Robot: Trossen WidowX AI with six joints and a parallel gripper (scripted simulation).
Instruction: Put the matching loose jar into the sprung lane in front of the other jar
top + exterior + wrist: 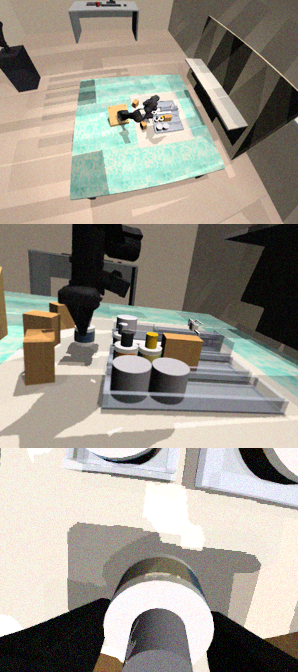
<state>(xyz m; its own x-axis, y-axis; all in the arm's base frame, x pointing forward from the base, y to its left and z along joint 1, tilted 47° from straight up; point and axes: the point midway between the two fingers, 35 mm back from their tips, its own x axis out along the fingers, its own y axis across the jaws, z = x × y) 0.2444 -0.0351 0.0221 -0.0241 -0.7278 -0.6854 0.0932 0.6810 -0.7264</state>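
The orange box is 19 cm ahead of my gripper tip, 7 cm to the right of it and 1 cm below it.
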